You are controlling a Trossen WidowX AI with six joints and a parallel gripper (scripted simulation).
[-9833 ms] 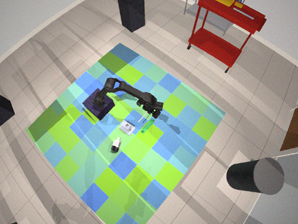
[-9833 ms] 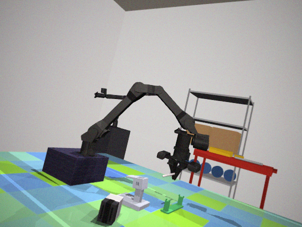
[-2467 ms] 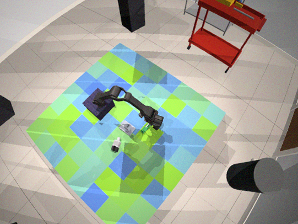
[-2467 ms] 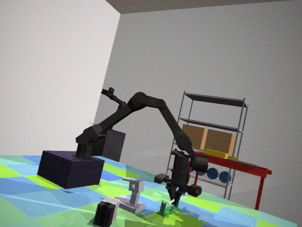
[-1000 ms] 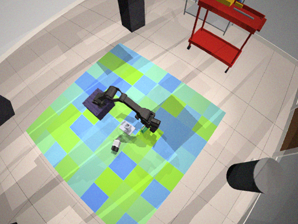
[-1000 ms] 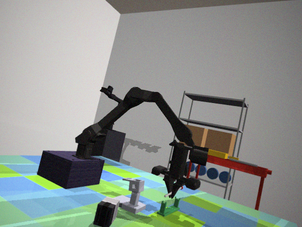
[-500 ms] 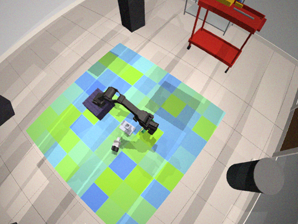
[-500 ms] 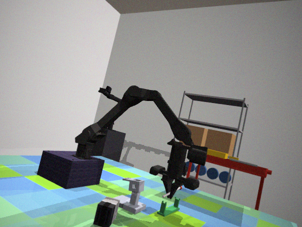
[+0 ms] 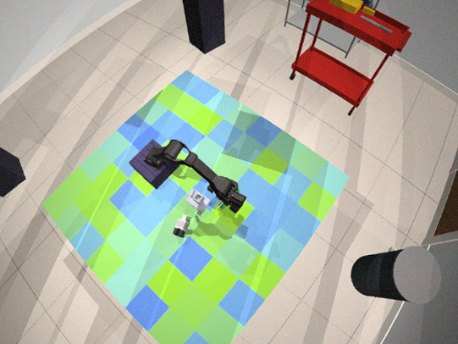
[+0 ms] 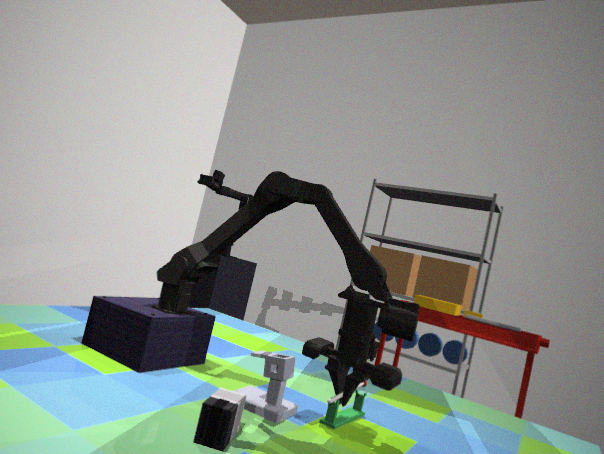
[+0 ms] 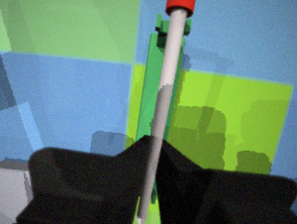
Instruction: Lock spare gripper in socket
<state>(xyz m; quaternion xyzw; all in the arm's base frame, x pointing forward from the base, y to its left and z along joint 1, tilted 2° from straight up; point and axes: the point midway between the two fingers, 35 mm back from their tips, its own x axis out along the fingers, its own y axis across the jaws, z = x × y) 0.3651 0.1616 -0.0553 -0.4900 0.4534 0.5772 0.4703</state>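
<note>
My gripper tip is now 20 mm to the right of the green cradle and 10 mm above it. Also, from my gripper tip: spare gripper (260 mm to the right, 40 mm behind); then grey mount (110 mm to the right, 90 mm behind, 20 mm above).
</note>
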